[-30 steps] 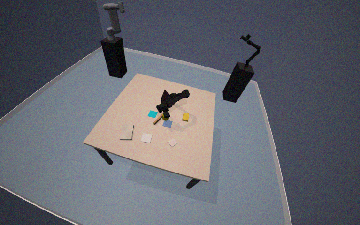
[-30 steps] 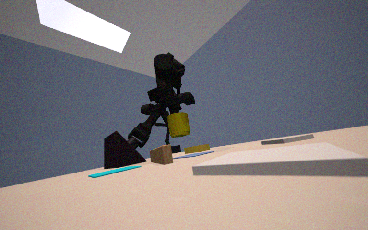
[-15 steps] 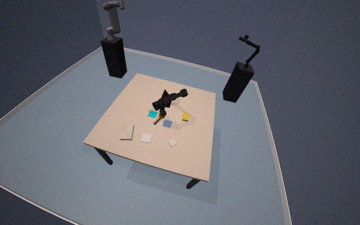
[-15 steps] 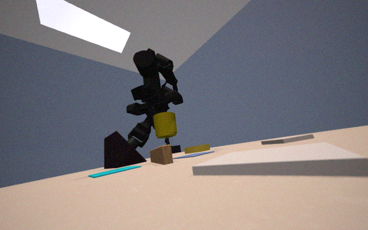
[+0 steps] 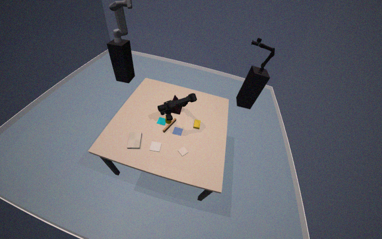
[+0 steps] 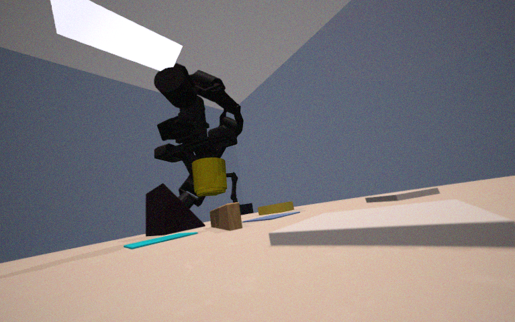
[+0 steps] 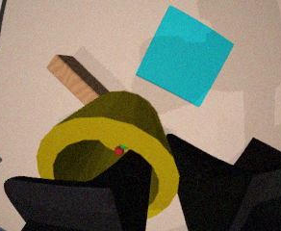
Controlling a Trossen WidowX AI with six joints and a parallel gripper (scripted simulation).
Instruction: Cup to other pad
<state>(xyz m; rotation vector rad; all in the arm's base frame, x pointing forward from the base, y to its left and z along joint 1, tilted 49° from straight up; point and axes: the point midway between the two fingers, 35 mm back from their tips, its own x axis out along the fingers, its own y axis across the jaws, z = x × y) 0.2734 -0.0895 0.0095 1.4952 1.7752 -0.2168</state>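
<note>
The cyan pad lies 20 mm behind my gripper tip, 70 mm to the right of it and 110 mm below it. Round my gripper tip: red marble 20 mm ahead, 30 mm to the left, 20 mm below; then curved wooden block 30 mm ahead, 30 mm to the left, 90 mm below; then cup 20 mm ahead, 10 mm to the left.
</note>
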